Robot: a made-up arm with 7 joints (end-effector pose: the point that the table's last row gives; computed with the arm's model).
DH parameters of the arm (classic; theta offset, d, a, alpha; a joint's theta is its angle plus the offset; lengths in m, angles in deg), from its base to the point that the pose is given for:
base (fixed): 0 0 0 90
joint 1: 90 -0.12 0 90
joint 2: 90 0 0 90
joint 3: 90 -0.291 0 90
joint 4: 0 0 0 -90
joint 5: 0 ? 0 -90
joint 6: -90 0 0 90
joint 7: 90 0 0 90
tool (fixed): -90 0 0 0
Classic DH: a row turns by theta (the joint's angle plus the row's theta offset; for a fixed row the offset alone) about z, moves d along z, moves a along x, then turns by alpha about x.
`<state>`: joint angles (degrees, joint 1 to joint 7).
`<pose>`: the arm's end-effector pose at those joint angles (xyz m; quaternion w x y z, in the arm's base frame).
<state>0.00 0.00 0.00 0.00 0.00 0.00 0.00</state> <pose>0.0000 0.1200 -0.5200 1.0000 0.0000 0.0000 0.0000</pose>
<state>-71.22 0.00 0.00 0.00 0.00 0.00 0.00</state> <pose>-0.4923 0.1200 -0.1674 0.8130 0.0000 0.5823 0.0000</pose>
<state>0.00 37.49 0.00 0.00 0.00 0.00 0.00</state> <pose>0.0000 0.4365 -0.4126 0.9470 0.3214 0.0000 0.0000</pose>
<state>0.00 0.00 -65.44 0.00 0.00 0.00 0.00</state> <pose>0.0000 0.1200 -0.5200 0.8413 0.0000 0.0000 -0.5405</pose>
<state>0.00 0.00 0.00 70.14 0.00 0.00 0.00</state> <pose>0.2154 0.1200 -0.3688 0.8185 0.0000 -0.5746 0.0000</pose>
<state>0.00 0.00 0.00 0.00 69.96 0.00 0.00</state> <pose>0.0000 0.1200 -0.5200 0.8194 0.0000 0.0000 0.5733</pose>
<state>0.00 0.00 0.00 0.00 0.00 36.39 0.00</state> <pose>0.0000 0.1200 -0.5200 0.9500 0.0000 0.3123 0.0000</pose>
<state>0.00 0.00 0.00 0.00 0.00 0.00 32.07</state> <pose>0.0000 0.1200 -0.5200 0.9611 -0.2762 0.0000 0.0000</pose>
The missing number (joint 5, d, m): -0.229
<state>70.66 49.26 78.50 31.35 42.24 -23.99 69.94</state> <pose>0.2240 0.5649 -0.0535 0.1337 -0.0854 0.9694 -0.1873</pose>
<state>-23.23 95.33 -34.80 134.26 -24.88 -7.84 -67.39</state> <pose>0.0918 0.2593 -0.1276 0.3043 0.1690 -0.8214 -0.4519</pose>
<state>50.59 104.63 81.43 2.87 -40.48 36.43 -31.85</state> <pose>-0.1088 0.6200 0.0916 0.3846 0.5326 -0.1538 0.7381</pose>
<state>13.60 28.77 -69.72 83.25 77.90 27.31 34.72</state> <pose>0.1663 0.0860 -0.3521 0.7350 -0.6566 -0.0387 -0.1650</pose>
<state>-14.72 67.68 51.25 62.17 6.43 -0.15 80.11</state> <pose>0.1213 0.5481 -0.0371 0.8280 0.0699 -0.4268 -0.3569</pose>
